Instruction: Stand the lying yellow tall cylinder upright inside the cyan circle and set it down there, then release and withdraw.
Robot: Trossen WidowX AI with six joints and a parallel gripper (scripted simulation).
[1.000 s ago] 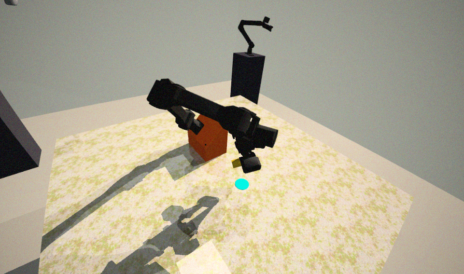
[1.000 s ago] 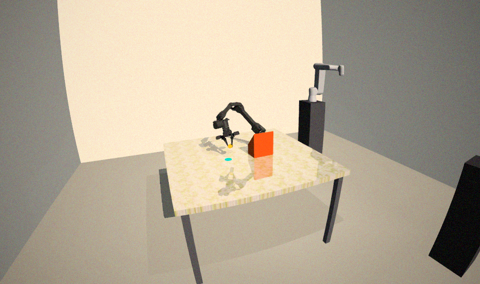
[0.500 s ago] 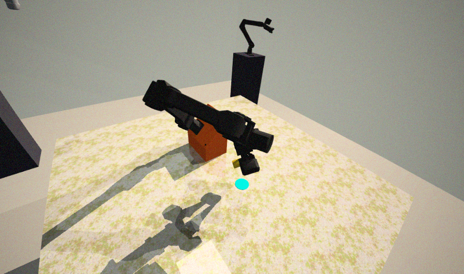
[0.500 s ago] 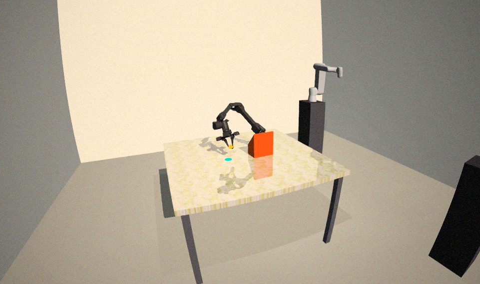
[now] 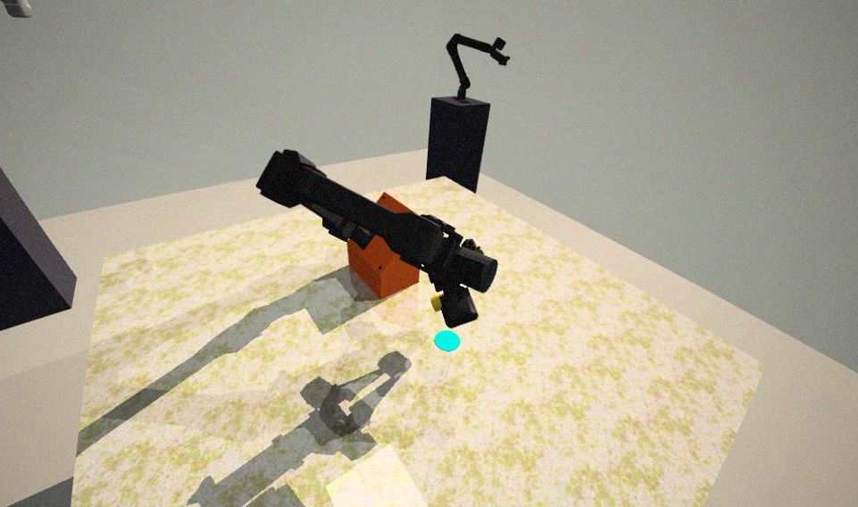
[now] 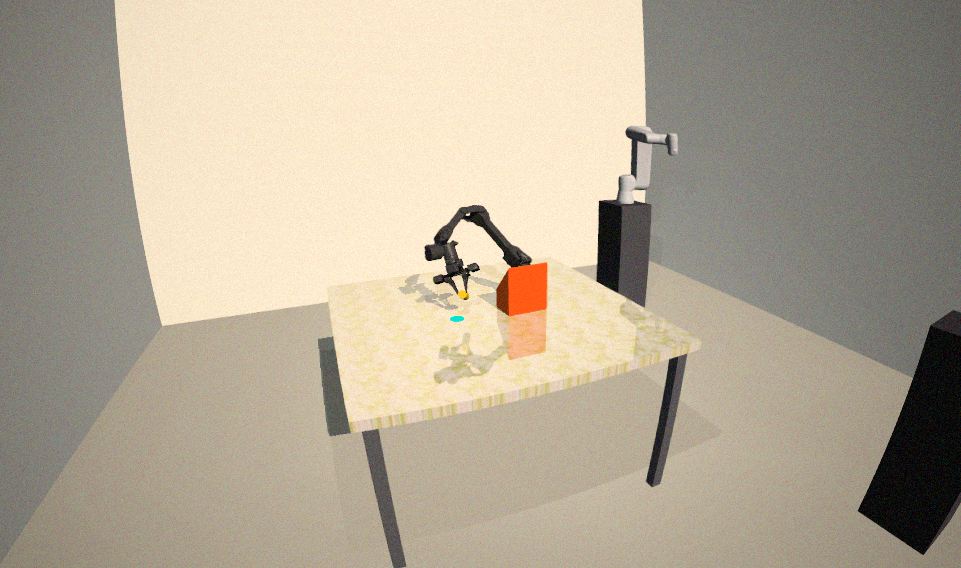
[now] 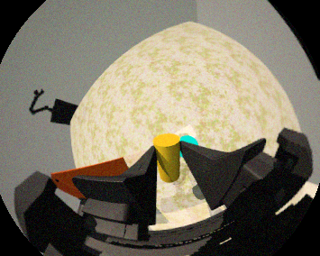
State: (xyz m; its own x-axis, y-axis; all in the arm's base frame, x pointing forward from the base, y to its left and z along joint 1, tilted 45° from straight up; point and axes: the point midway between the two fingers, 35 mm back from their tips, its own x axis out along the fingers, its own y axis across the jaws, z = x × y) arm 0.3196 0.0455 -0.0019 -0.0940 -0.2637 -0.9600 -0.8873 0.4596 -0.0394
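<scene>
Right now the cyan circle is 20 mm ahead of my gripper tip, 30 mm to the right of it and 110 mm below it. The rest, counted from my gripper tip: yellow cylinder (10 mm behind, 20 mm to the right, 10 mm below).
</scene>
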